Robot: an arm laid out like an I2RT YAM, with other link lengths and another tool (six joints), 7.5 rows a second.
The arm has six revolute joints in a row. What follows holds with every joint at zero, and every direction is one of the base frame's. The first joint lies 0.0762 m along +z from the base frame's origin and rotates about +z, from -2.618 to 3.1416 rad. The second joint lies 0.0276 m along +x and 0.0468 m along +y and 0.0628 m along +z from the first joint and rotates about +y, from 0 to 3.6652 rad. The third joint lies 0.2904 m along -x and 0.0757 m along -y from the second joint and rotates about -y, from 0 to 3.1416 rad. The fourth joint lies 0.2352 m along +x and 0.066 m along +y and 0.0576 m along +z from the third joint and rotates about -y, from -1.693 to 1.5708 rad. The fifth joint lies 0.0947 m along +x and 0.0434 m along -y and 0.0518 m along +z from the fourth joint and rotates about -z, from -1.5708 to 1.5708 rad. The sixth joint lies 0.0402 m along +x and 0.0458 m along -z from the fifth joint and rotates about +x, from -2.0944 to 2.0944 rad. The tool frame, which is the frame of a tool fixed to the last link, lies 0.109 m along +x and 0.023 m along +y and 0.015 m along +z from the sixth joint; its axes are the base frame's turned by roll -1.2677, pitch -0.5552 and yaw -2.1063 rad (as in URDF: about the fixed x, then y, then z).
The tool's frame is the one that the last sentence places.
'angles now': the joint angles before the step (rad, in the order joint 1, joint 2, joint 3, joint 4, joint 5, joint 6). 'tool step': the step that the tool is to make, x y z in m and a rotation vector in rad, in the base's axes. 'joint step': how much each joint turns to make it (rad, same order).
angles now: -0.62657 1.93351 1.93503 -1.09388 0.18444 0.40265
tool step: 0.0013 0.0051 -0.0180 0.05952 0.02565 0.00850
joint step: 0.00006 0.02960 -0.00043 -0.02681 -0.03354 0.00693
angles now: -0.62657 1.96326 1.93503 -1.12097 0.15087 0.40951
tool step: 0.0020 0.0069 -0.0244 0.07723 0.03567 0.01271
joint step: 0.00082 0.04361 0.00024 -0.03140 -0.04308 0.00464
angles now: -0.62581 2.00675 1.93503 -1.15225 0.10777 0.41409
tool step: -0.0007 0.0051 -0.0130 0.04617 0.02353 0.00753
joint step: 0.00003 0.02244 0.00011 -0.02382 -0.02479 0.00041
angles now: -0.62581 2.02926 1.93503 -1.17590 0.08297 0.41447
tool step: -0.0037 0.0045 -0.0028 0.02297 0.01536 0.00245
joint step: 0.00000 0.00080 -0.00008 -0.02506 -0.00992 0.00039
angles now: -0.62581 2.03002 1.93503 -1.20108 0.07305 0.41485
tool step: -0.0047 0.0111 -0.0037 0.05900 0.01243 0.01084
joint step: -0.00012 0.00002 -0.00003 -0.04457 -0.04198 -0.00049
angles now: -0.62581 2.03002 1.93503 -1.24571 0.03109 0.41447
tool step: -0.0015 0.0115 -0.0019 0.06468 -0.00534 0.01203
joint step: -0.00009 0.00006 -0.00002 -0.03349 -0.05685 -0.00009
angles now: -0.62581 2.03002 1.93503 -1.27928 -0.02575 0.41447
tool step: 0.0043 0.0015 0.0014 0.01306 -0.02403 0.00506
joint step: -0.00001 -0.00017 -0.00036 0.01202 -0.02518 -0.00001
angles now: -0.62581 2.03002 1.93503 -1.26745 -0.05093 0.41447
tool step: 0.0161 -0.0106 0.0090 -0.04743 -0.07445 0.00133
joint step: 0.00011 -0.00263 0.00040 0.08510 -0.00530 0.00011
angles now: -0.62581 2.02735 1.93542 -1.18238 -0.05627 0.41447
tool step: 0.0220 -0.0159 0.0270 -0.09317 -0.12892 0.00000
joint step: 0.00000 -0.02344 0.00006 0.13556 0.00000 0.00000
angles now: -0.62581 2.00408 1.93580 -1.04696 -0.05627 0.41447
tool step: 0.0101 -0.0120 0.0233 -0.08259 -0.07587 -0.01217
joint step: -0.00006 -0.02185 0.00066 0.08734 0.02553 -0.00042
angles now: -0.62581 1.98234 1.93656 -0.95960 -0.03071 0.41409
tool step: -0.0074 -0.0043 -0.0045 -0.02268 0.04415 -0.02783
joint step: -0.00004 0.00137 0.00051 -0.02164 0.05224 0.00035
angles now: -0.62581 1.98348 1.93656 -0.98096 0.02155 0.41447
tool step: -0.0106 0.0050 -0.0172 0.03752 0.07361 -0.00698
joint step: 0.00003 0.01535 0.00033 -0.06661 0.01451 0.00003
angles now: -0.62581 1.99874 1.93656 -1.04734 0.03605 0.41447
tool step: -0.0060 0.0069 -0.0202 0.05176 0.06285 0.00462
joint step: 0.00240 0.02739 -0.00024 -0.05363 -0.00568 0.00011
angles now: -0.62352 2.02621 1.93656 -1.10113 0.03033 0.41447
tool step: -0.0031 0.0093 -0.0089 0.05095 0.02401 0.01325
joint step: 0.00266 0.01007 -0.00008 -0.03905 -0.02938 -0.00039
